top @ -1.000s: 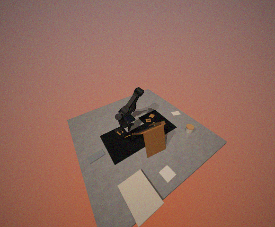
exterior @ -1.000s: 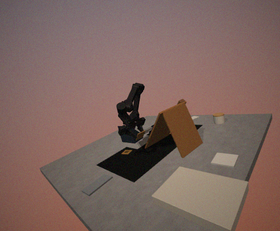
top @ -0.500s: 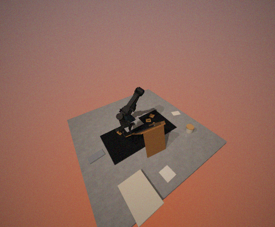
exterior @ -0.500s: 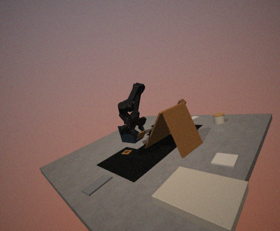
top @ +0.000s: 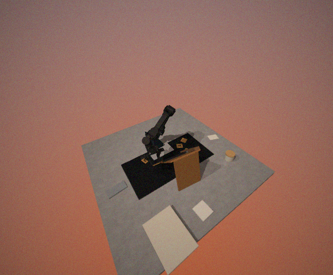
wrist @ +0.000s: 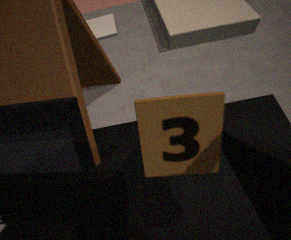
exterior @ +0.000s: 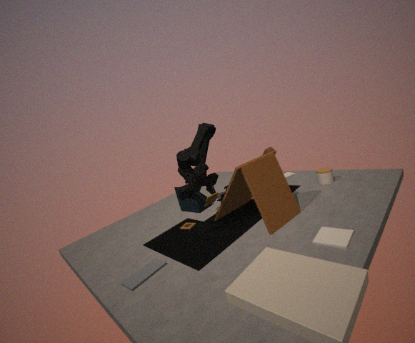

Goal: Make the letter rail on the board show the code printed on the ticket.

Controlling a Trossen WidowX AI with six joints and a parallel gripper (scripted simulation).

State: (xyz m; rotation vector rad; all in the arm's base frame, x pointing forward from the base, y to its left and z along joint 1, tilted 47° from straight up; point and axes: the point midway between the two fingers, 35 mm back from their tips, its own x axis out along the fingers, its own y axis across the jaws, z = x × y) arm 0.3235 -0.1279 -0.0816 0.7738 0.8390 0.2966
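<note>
My gripper tip is 20 cm to the right of the white ticket, 7 cm above it and 4 cm past it. Round my gripper tip: white pad: 40 cm ahead, 15 cm below, 14 cm to the left; then black mat: 16 cm to the left, 15 cm below, 14 cm behind; then flat grey plate: 33 cm to the right, 15 cm below, 5 cm behind.
</note>
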